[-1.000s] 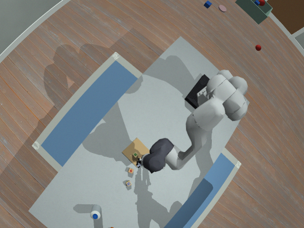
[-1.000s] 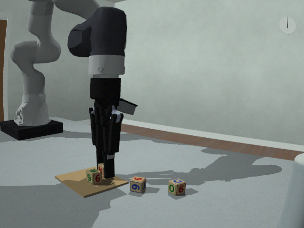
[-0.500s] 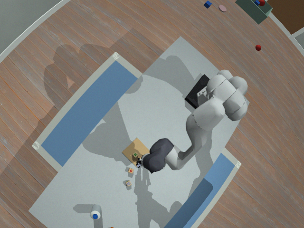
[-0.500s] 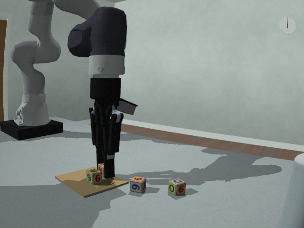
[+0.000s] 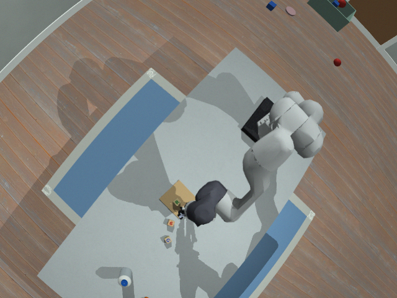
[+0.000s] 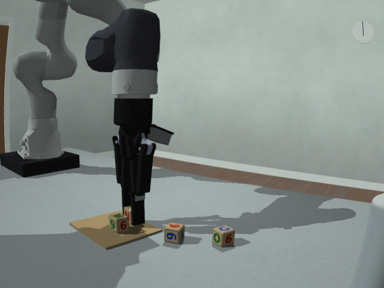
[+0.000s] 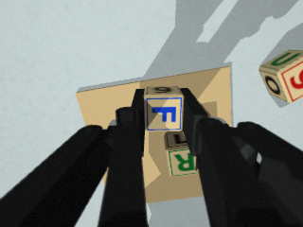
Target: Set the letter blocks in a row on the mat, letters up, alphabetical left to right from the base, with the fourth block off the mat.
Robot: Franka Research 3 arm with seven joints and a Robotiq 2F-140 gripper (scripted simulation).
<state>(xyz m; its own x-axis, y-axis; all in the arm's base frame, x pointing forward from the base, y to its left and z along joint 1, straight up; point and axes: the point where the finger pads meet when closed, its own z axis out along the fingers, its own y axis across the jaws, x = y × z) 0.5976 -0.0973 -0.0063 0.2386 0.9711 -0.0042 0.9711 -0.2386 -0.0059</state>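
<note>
Right now my hand is 20 mm above the block. The rest, counted from my hand: tan mat (10 mm behind, 50 mm to the right, 40 mm below).
</note>
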